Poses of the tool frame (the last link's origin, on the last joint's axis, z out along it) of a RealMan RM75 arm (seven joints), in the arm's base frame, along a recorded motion.
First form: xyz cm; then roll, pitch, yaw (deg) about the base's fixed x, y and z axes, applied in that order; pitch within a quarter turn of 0, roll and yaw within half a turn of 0.
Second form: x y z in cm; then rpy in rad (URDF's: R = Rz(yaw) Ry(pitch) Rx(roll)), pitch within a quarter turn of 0, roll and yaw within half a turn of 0. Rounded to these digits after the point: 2 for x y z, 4 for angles.
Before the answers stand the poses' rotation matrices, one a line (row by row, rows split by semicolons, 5 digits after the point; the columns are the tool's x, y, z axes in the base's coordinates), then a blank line. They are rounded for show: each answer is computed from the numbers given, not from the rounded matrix.
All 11 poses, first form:
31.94, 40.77, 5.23, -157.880, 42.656, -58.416
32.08, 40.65, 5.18, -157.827, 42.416, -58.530
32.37, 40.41, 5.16, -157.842, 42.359, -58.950
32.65, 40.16, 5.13, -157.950, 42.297, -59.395
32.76, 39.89, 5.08, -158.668, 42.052, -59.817
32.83, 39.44, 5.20, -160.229, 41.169, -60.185
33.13, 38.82, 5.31, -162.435, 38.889, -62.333
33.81, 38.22, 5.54, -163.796, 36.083, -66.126
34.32, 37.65, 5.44, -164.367, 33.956, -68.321
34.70, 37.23, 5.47, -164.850, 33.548, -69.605
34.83, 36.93, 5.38, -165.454, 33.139, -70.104
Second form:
0.38518 -0.92281 -0.00800; -0.62650 -0.26785 0.73196; -0.67760 -0.27693 -0.68131
0.38541 -0.92273 -0.00419; -0.62968 -0.26633 0.72978; -0.67451 -0.27863 -0.68367
0.38113 -0.92452 0.00126; -0.63306 -0.25998 0.72914; -0.67377 -0.27870 -0.68437
0.37658 -0.92637 0.00556; -0.63663 -0.25443 0.72799; -0.67297 -0.27768 -0.68556
0.37332 -0.92770 0.00077; -0.64187 -0.25770 0.72222; -0.66980 -0.27011 -0.69166
0.37428 -0.92720 -0.01452; -0.65313 -0.27469 0.70566; -0.65828 -0.25463 -0.70840
0.36142 -0.93234 -0.01064; -0.68937 -0.27488 0.67024; -0.62781 -0.23490 -0.74207
0.32709 -0.94463 0.02628; -0.73902 -0.23836 0.63011; -0.58896 -0.22552 -0.77606
0.30641 -0.95049 0.05171; -0.77080 -0.21587 0.59939; -0.55856 -0.22352 -0.79878
0.29044 -0.95507 0.05907; -0.78118 -0.20100 0.59107; -0.55264 -0.21781 -0.80446
0.28496 -0.95690 0.05609; -0.78737 -0.20030 0.58304; -0.54667 -0.21031 -0.81051

31.94, 40.77, 5.23, -2.7555, 0.7445, -1.0196
32.08, 40.65, 5.18, -2.7546, 0.7403, -1.0215
32.37, 40.41, 5.16, -2.7549, 0.7393, -1.0289
32.65, 40.16, 5.13, -2.7567, 0.7382, -1.0366
32.76, 39.89, 5.08, -2.7693, 0.7339, -1.0440
32.83, 39.44, 5.20, -2.7965, 0.7185, -1.0504
33.13, 38.82, 5.31, -2.8350, 0.6787, -1.0879
33.81, 38.22, 5.54, -2.8588, 0.6298, -1.1541
34.32, 37.65, 5.44, -2.8687, 0.5926, -1.1924
34.70, 37.23, 5.47, -2.8772, 0.5855, -1.2148
34.83, 36.93, 5.38, -2.8877, 0.5784, -1.2235

